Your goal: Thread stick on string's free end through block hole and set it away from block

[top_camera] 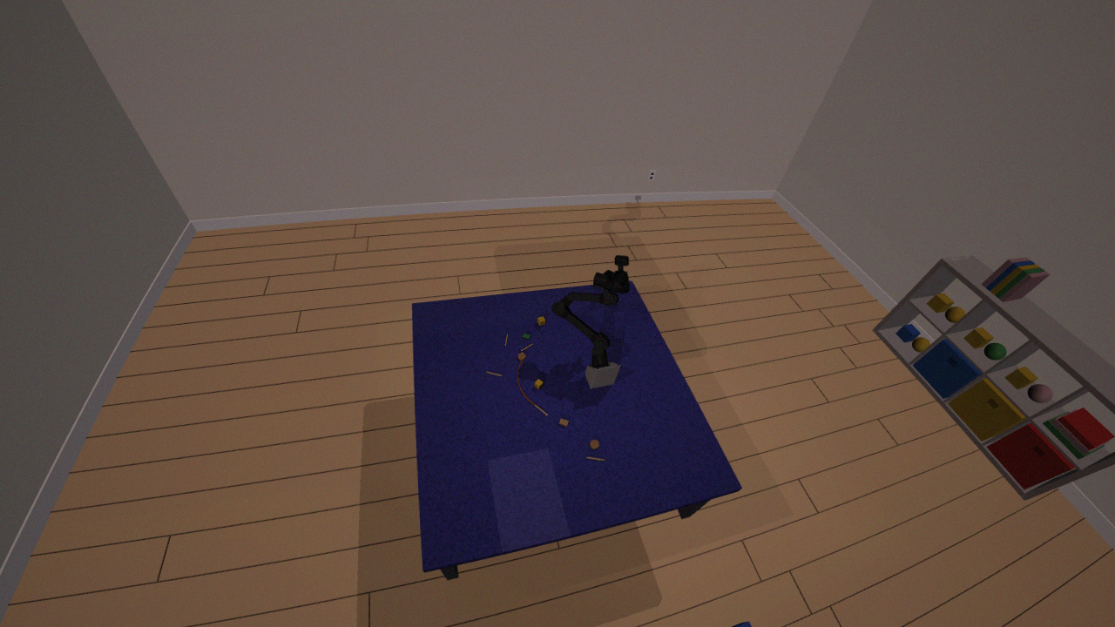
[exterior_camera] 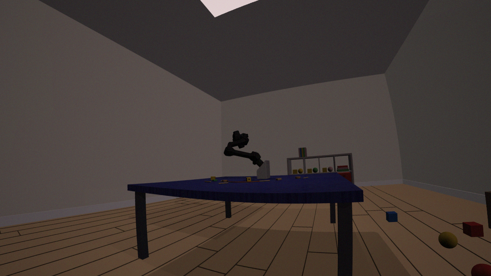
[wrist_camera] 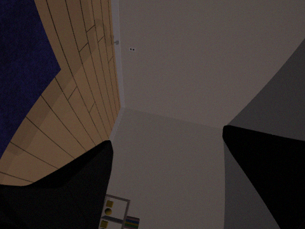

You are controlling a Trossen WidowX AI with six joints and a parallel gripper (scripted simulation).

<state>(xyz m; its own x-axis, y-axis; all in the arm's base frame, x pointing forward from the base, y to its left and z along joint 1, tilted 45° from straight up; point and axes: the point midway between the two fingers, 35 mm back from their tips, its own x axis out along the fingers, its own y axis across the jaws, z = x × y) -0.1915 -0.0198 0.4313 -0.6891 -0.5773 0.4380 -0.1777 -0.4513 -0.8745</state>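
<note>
Now: gripper tip 47 cm short of the small wooden block, 52 cm to the right of it and 38 cm above it. The rest, counted from my gripper tip: green piece: 49 cm ahead, 1 cm to the left, 38 cm below.
</note>
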